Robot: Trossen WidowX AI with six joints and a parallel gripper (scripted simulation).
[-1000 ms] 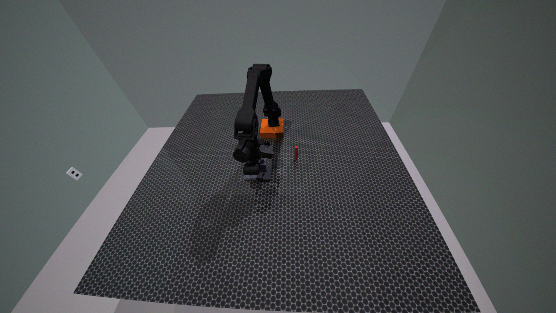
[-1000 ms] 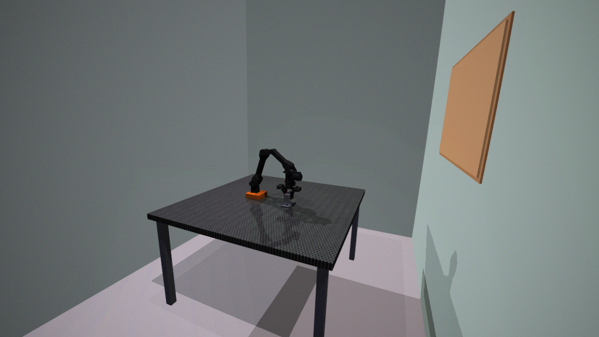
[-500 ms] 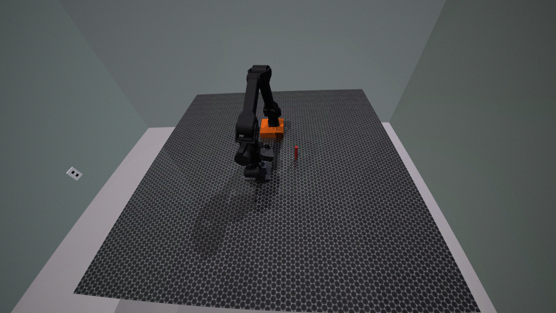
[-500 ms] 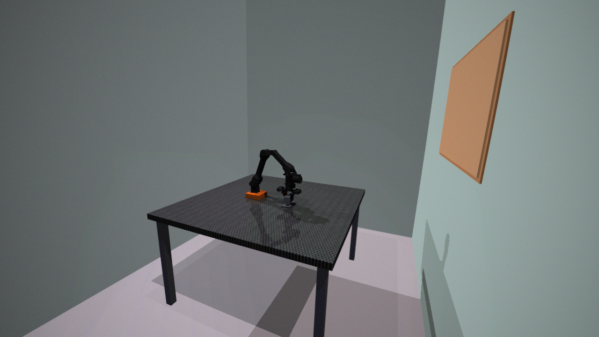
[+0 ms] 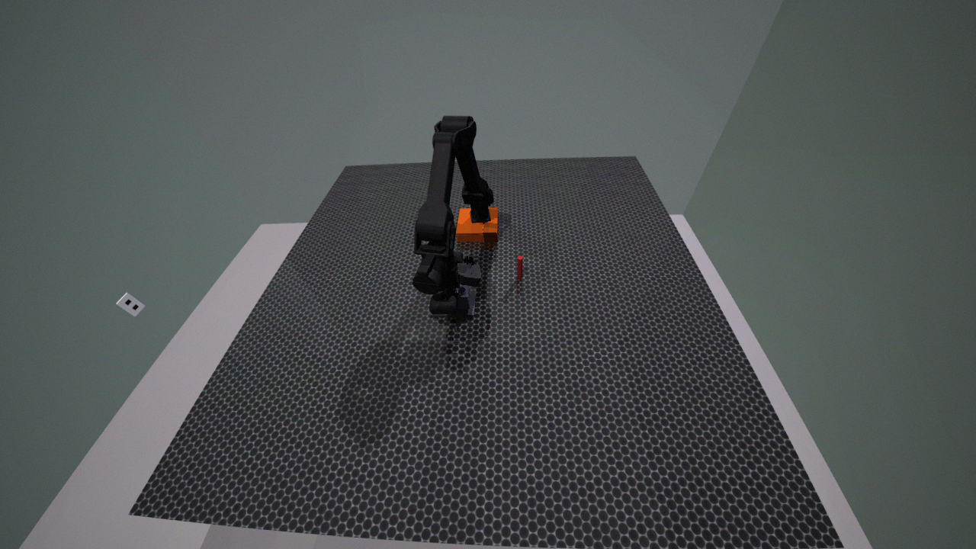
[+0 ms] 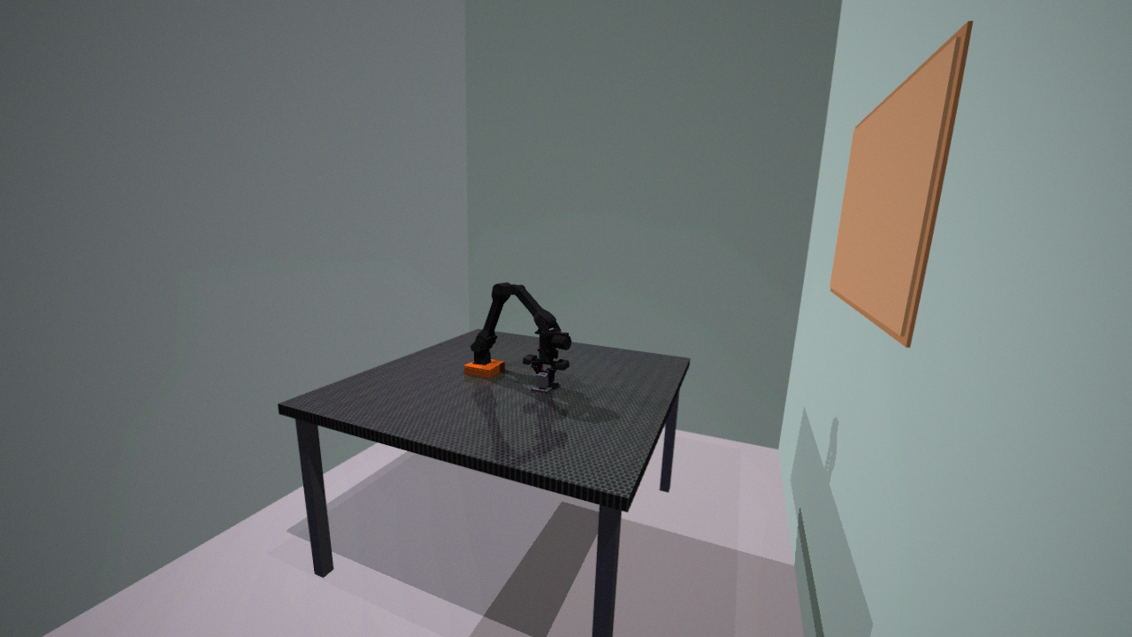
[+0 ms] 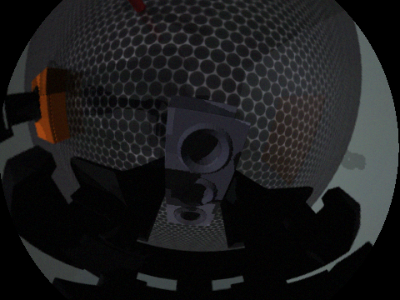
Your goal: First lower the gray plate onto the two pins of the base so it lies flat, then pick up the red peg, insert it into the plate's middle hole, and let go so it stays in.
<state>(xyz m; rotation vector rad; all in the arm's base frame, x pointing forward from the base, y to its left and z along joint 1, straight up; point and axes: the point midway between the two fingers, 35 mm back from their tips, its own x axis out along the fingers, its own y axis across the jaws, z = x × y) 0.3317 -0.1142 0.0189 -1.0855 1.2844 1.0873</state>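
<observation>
Right now the base is 1 cm below my gripper tip. The rest, counted from my gripper tip: red peg 7 cm behind, 20 cm to the left, 2 cm above; then gray plate 3 cm above.
</observation>
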